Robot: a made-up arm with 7 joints. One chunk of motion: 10 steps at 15 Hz.
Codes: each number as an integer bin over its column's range. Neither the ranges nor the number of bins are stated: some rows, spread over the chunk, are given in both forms.
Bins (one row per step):
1: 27 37 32 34 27 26 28
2: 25 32 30 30 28 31 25
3: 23 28 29 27 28 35 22
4: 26 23 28 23 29 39 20
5: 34 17 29 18 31 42 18
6: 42 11 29 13 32 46 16
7: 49 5 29 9 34 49 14
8: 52 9 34 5 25 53 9
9: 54 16 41 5 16 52 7
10: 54 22 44 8 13 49 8
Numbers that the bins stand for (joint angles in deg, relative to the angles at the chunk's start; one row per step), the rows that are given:
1: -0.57 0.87 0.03 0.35 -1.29 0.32 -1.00
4: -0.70 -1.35 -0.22 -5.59 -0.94 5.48 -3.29
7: 2.22 -4.21 -0.16 -13.14 -0.06 9.44 -5.00
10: 2.86 -1.51 0.79 -13.68 -3.73 9.44 -6.71
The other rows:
2: -0.83 0.08 -0.10 -1.81 -1.11 2.30 -1.86
3: -1.08 -0.56 -0.16 -3.43 -1.11 3.89 -2.71
5: 0.32 -2.30 -0.16 -8.29 -0.59 6.67 -3.86
6: 1.33 -3.25 -0.16 -10.98 -0.41 8.25 -4.43
8: 2.60 -3.57 0.16 -15.30 -1.63 11.03 -6.43
9: 2.86 -2.46 0.60 -15.30 -3.21 10.63 -7.00

